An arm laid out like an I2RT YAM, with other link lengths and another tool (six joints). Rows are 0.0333 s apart.
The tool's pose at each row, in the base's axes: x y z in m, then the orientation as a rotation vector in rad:
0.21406, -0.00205, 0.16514, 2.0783, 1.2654, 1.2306
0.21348, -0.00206, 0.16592, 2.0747, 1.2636, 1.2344
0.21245, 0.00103, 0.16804, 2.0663, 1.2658, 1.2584
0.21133, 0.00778, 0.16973, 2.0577, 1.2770, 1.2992
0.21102, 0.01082, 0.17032, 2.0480, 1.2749, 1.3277
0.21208, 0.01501, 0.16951, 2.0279, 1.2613, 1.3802
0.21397, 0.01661, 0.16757, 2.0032, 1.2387, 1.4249
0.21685, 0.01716, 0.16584, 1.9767, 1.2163, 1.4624
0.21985, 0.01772, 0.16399, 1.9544, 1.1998, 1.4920
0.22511, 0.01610, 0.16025, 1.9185, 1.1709, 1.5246
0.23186, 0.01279, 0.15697, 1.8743, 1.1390, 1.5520
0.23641, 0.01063, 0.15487, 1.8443, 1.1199, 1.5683
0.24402, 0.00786, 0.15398, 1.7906, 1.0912, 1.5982
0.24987, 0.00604, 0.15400, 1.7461, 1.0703, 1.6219
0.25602, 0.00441, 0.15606, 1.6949, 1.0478, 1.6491
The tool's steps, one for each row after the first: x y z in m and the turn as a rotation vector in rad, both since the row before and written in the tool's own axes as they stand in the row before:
0.00024, 0.00027, -0.00090, -0.0036, 0.0022, -0.0004
0.00346, -0.00055, -0.00169, -0.0047, 0.0180, 0.0018
0.00640, -0.00275, -0.00109, 0.0006, 0.0330, 0.0042
0.00283, -0.00128, -0.00015, -0.0078, 0.0200, 0.0041
0.00327, -0.00222, 0.00193, -0.0213, 0.0340, 0.0097
0.00051, -0.00136, 0.00279, -0.0291, 0.0264, 0.0074
-0.00023, -0.00030, 0.00338, -0.0296, 0.0220, 0.0040
-0.00036, -0.00044, 0.00352, -0.0231, 0.0182, 0.0023
-0.00315, 0.00015, 0.00586, -0.0386, 0.0185, -0.0012
-0.00431, 0.00173, 0.00676, -0.0452, 0.0158, -0.0072
-0.00286, 0.00098, 0.00454, -0.0290, 0.0104, -0.0063
-0.00267, 0.00298, 0.00710, -0.0480, 0.0216, -0.0118
-0.00154, 0.00239, 0.00543, -0.0376, 0.0188, -0.0105
-0.00037, 0.00378, 0.00551, -0.0420, 0.0229, -0.0119

